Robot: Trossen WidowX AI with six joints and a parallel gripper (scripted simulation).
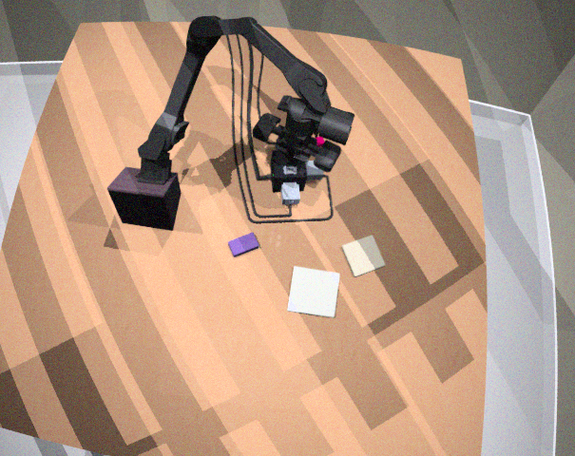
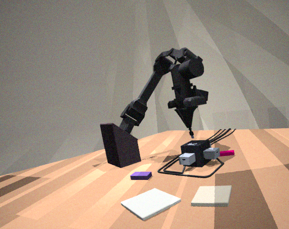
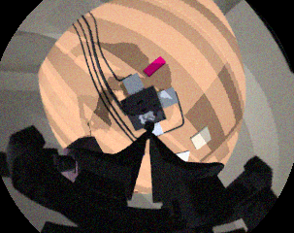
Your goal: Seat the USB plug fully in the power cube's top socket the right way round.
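Now: the grey USB plug 2 cm below my gripper tip. From my gripper tip the other things lie so: purple block (8 cm behind, 17 cm to the right, 13 cm below); USB socket (1 cm to the left, 7 cm below); pink block (5 cm ahead, 13 cm to the left, 13 cm below).
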